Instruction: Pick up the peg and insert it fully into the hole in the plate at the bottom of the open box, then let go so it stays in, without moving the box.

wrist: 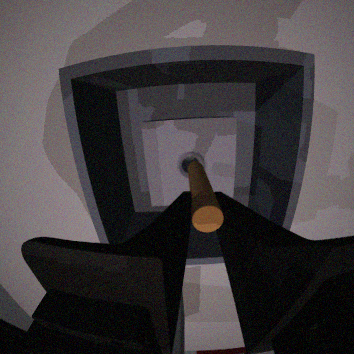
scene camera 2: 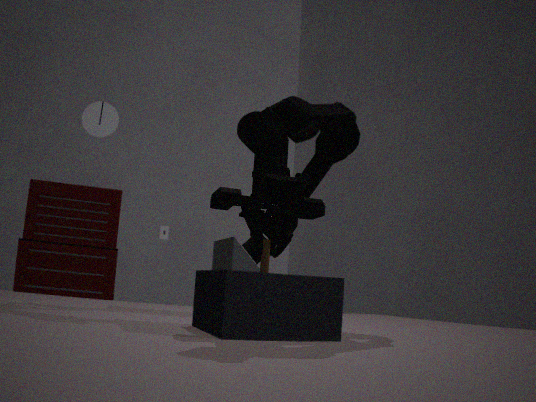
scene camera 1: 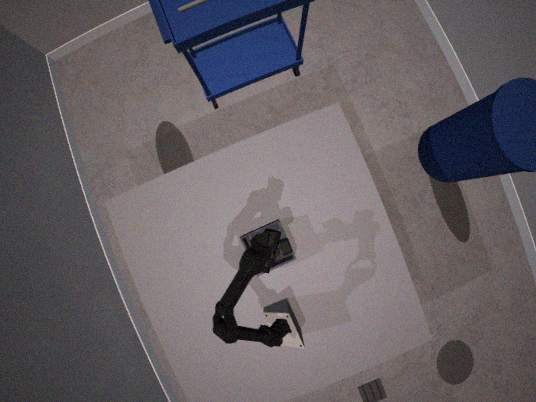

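Pixels of known places: gripper, between the fingertips: (wrist: pixel 201 198) (scene camera 2: pixel 264 255); arm's base, origin of its link: (scene camera 2: pixel 243 259) (scene camera 1: pixel 284 325).
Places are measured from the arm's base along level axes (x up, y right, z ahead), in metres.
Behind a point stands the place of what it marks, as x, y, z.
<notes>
The orange-brown peg (scene camera 2: pixel 265 256) @[-0.011, 0.072, 0.343] (wrist: pixel 201 187) @[-0.002, 0.069, 0.344] is held near upright, its top end facing the wrist camera. My gripper (scene camera 2: pixel 266 239) @[-0.009, 0.069, 0.334] (wrist: pixel 201 198) @[-0.009, 0.069, 0.334] is shut on the peg's upper part, above the open box. The dark box (scene camera 1: pixel 260 228) @[-0.041, 0.070, 0.426] (scene camera 2: pixel 282 309) @[-0.092, 0.071, 0.427] (wrist: pixel 190 53) @[-0.040, 0.067, 0.421] stands on the table, and its near wall hides the peg's lower part in scene camera 2. In the wrist view the pale plate (wrist: pixel 165 185) @[-0.080, 0.040, 0.310] lies at the box bottom. The peg's lower end overlaps the right side of the round hole (wrist: pixel 186 164); whether it has entered cannot be told.
The box walls surround the plate on all sides. The arm's pale base mount (scene camera 1: pixel 295 341) @[0.019, 0.020, -0.078] (scene camera 2: pixel 224 255) @[0.006, 0.046, -0.004] stands beside the box on the table (scene camera 1: pixel 165 225) @[-0.138, -0.368, 0.616]. A blue cart (scene camera 1: pixel 245 67), a blue barrel (scene camera 1: pixel 462 140) and a red cabinet (scene camera 2: pixel 70 225) stand farther off.
</notes>
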